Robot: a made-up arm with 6 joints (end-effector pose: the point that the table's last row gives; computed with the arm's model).
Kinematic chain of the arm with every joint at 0, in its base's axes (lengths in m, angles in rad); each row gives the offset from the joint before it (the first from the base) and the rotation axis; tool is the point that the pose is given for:
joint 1: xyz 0 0 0.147 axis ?
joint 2: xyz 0 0.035 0 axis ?
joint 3: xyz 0 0 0.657 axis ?
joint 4: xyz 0 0 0.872 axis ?
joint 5: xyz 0 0 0 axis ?
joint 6: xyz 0 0 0.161 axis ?
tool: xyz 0 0 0
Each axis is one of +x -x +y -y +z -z.
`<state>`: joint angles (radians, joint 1 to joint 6).
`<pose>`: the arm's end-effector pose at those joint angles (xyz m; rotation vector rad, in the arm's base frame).
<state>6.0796 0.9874 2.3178 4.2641 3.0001 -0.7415</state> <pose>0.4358 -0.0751 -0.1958 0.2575 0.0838 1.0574</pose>
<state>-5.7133 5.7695 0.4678 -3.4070 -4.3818 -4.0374</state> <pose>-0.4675 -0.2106 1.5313 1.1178 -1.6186 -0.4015</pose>
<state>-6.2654 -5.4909 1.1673 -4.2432 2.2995 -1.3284</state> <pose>1.1933 0.1634 0.3687 -1.0377 0.6854 2.2254</pose>
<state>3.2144 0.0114 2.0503 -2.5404 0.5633 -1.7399</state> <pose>-0.9285 -0.0541 0.3912 0.8025 -1.4980 -1.1165</pose>
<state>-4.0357 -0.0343 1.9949 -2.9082 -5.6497 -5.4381</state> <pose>-0.5983 0.7242 0.5087 -1.1650 -0.6670 0.0265</pose>
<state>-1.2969 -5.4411 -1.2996 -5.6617 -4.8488 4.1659</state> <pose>0.1803 -0.1692 1.4437 -1.2255 0.9391 -2.5903</pose>
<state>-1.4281 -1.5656 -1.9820 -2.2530 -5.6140 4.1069</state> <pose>-0.0712 0.1967 -0.7418 2.1827 -0.2816 -0.4002</pose>
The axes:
joint 1: +z
joint 2: +y
joint 3: +y
joint 4: +z
joint 5: +y
joint 6: +z

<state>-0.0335 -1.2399 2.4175 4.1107 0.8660 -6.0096</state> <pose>0.2515 -0.0746 0.7986 -0.1944 1.0736 -2.1768</pose>
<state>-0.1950 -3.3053 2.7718 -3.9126 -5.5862 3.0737</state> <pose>-0.4335 0.1947 0.3182 -0.1439 -1.1841 -1.0481</pose>
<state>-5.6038 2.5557 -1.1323 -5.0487 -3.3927 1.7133</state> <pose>0.7894 0.7311 -0.3083 0.0026 -1.8395 0.6176</pose>
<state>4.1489 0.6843 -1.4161 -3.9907 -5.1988 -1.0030</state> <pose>0.2735 0.1674 1.2980 -1.3374 1.0506 -0.9524</pose>
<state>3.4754 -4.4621 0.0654 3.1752 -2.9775 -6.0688</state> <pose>-1.2224 -0.4619 -0.2621 -0.1046 1.4285 0.4210</pose>
